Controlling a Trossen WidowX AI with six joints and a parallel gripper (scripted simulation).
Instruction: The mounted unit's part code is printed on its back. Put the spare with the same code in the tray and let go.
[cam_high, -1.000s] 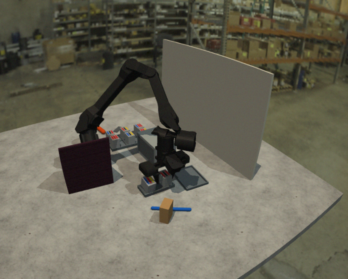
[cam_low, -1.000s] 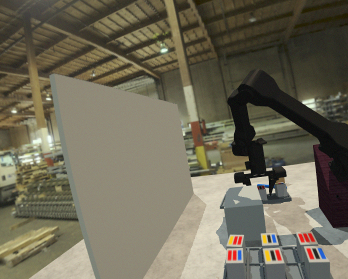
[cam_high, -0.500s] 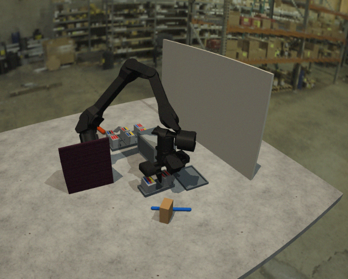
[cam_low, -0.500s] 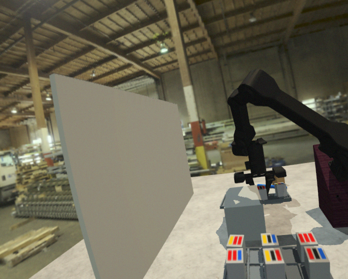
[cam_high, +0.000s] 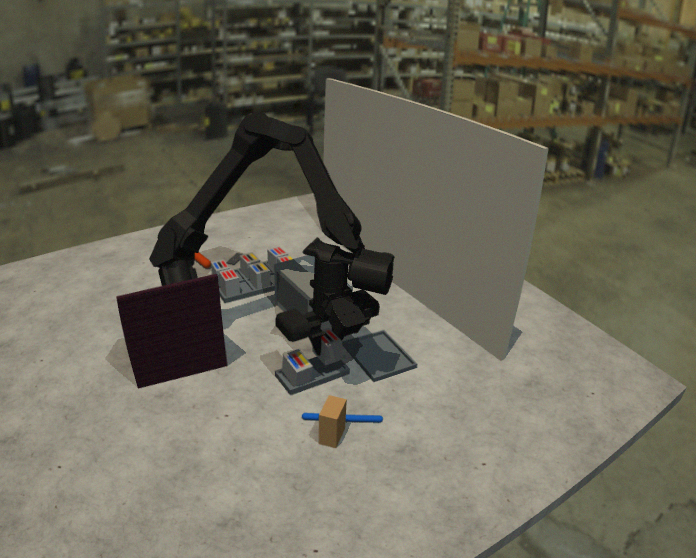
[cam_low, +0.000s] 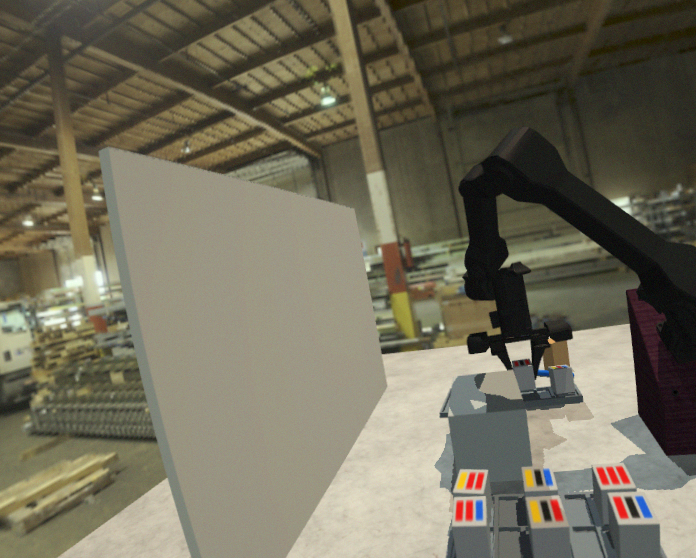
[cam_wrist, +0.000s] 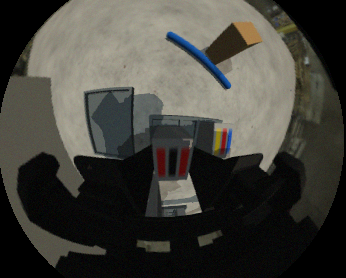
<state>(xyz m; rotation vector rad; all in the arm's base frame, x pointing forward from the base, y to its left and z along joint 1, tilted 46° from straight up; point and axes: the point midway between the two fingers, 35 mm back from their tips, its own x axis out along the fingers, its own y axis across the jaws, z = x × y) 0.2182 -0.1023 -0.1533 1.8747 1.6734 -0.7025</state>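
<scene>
The dark grey tray lies 11 cm ahead of my gripper tip, 4 cm below it and 2 cm to the right of it. Also, from my gripper tip: grey spare (2 cm above); brown block (16 cm to the right, 9 cm behind, 1 cm below); blue rod (13 cm to the right, 5 cm behind, 4 cm below).
</scene>
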